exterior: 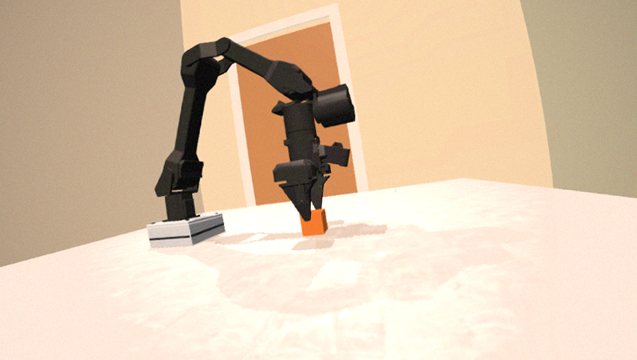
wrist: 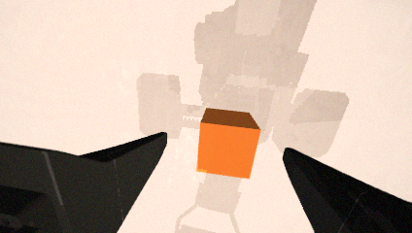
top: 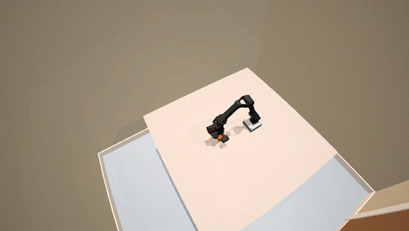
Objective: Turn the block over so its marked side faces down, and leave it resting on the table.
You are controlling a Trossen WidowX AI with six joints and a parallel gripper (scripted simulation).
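Right now my gripper tip is 1 cm past the block and 1 cm above it.
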